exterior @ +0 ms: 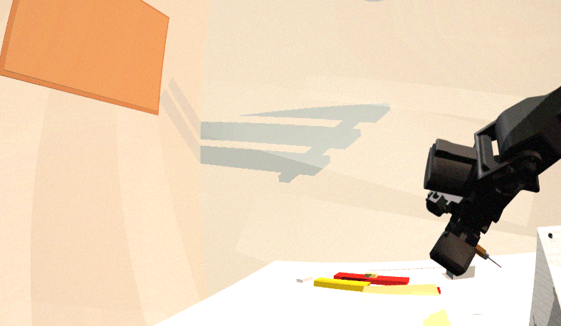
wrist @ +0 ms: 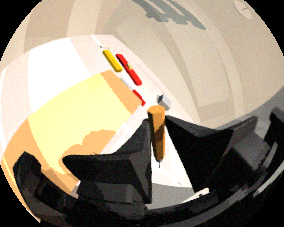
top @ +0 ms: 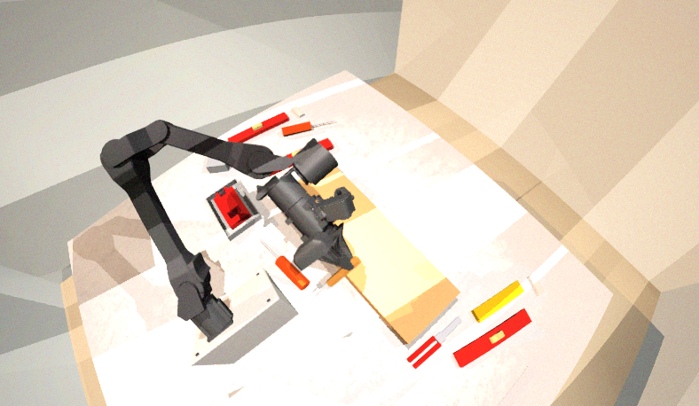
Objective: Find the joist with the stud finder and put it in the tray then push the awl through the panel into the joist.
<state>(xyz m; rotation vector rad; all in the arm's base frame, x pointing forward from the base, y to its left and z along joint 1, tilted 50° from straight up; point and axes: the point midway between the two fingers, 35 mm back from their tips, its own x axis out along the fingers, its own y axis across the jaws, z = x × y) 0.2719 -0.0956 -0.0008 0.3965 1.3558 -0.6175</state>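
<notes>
The awl is 50 mm behind my gripper tip, 10 mm to the left of it and 30 mm below it. From my gripper tip the other things lie so: yellow block (240 mm ahead, 300 mm to the right, 190 mm below); then red stud finder (100 mm behind, 420 mm to the left, 150 mm below).
</notes>
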